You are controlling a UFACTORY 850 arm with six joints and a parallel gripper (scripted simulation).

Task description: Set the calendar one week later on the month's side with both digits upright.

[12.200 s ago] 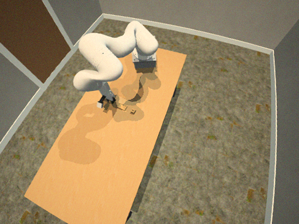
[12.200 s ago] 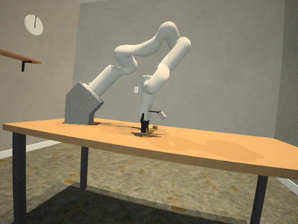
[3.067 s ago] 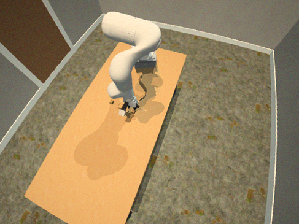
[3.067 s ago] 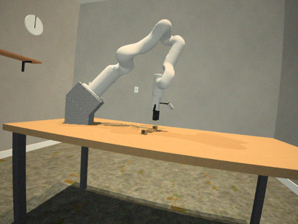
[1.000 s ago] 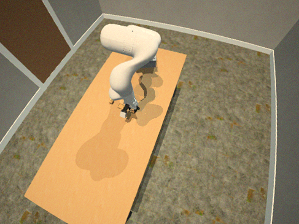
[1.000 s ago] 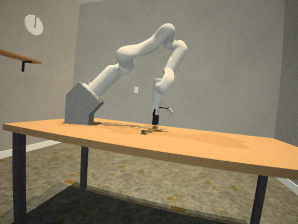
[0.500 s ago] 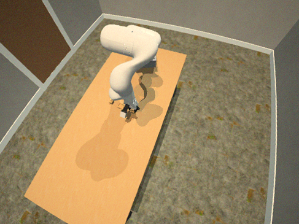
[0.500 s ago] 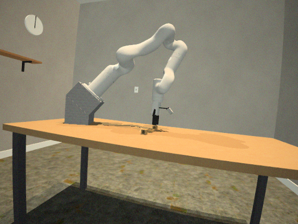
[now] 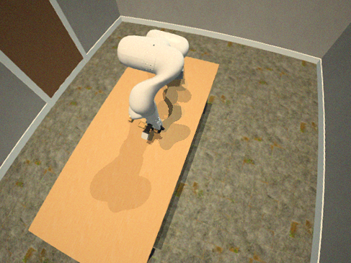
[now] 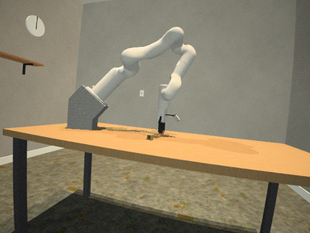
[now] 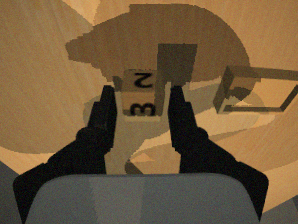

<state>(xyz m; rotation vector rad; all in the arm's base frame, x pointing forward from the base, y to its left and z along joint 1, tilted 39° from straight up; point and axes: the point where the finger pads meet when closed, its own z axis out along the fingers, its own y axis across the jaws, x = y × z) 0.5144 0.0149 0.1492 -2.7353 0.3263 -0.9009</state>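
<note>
Right now the wooden calendar tray is 110 mm to the right of my hand, 30 mm below it and 20 mm behind it.
</note>
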